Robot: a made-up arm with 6 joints. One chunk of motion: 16 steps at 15 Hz.
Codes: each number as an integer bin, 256 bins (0 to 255) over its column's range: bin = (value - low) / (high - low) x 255, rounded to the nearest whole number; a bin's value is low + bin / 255 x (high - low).
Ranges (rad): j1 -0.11..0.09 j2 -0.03..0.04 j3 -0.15..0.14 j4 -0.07..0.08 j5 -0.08..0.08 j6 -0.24..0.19
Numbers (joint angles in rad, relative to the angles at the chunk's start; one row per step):
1: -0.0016 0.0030 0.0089 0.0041 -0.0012 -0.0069
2: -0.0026 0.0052 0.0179 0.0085 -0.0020 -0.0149
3: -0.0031 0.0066 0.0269 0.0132 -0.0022 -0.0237
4: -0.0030 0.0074 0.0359 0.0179 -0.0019 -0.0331
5: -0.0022 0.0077 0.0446 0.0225 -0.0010 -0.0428
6: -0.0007 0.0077 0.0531 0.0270 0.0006 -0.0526
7: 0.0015 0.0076 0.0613 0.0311 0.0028 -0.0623
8: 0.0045 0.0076 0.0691 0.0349 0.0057 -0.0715
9: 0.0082 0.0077 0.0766 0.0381 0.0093 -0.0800
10: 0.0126 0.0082 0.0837 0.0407 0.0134 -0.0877
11: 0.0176 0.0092 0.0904 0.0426 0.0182 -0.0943
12: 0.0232 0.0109 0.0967 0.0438 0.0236 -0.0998
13: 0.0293 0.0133 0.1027 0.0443 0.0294 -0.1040
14: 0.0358 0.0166 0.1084 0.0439 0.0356 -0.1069
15: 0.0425 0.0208 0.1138 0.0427 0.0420 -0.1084
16: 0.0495 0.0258 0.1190 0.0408 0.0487 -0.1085
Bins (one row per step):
1: 138 120 140 126 126 138
2: 137 128 148 133 124 133
3: 136 133 156 141 124 128
4: 136 136 163 149 124 123
5: 137 137 171 157 126 117
6: 139 137 179 165 128 111
7: 142 137 186 172 132 105
8: 146 137 193 178 137 100
9: 151 137 199 184 142 95
10: 156 139 205 188 149 90
11: 163 143 211 191 157 86
12: 170 149 217 193 165 83
13: 178 158 222 194 174 81
14: 186 170 227 194 184 79
15: 194 185 232 192 194 78
16: 203 203 237 188 205 78

